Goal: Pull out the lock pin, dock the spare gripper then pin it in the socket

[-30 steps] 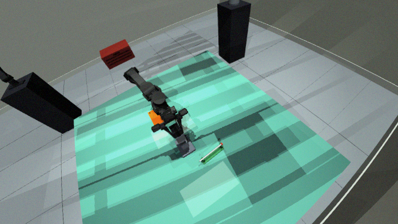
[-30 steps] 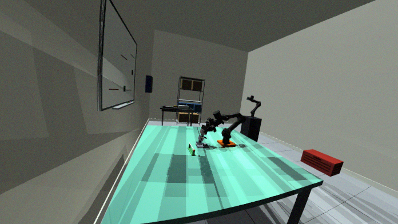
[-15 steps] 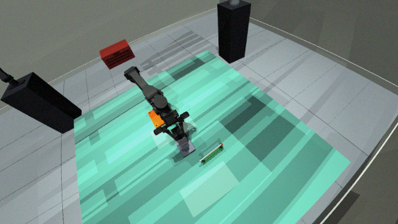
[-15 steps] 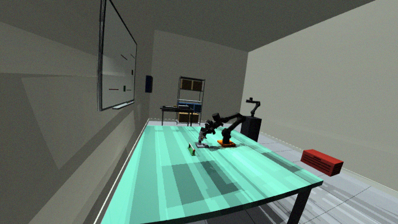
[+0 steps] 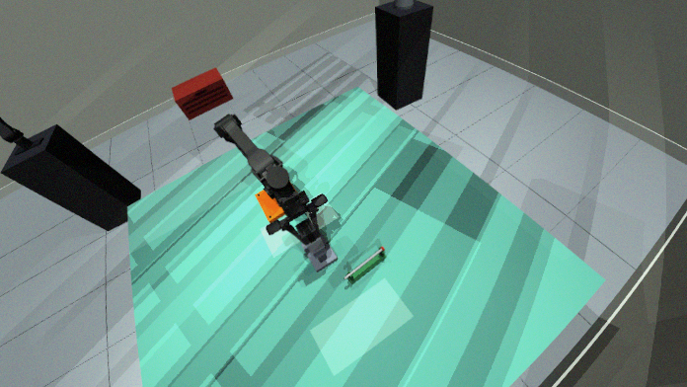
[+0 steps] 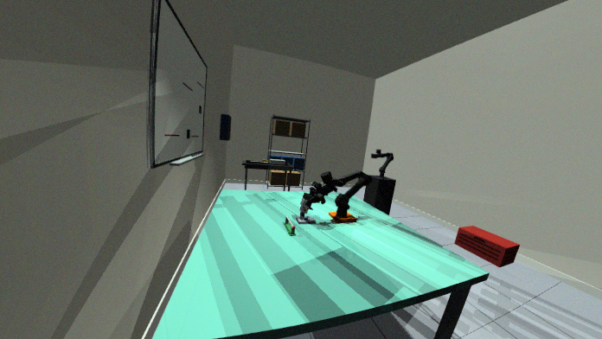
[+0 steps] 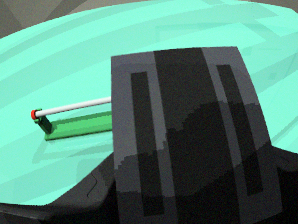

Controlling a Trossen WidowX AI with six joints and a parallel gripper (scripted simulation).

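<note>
Now: gripper tip 10 mm past the spare gripper and 10 mm above it. Also, from my gripper tip: green bracket strip (100 mm ahead, 110 mm to the left, 110 mm below); then mount socket (10 mm behind, 80 mm below).
</note>
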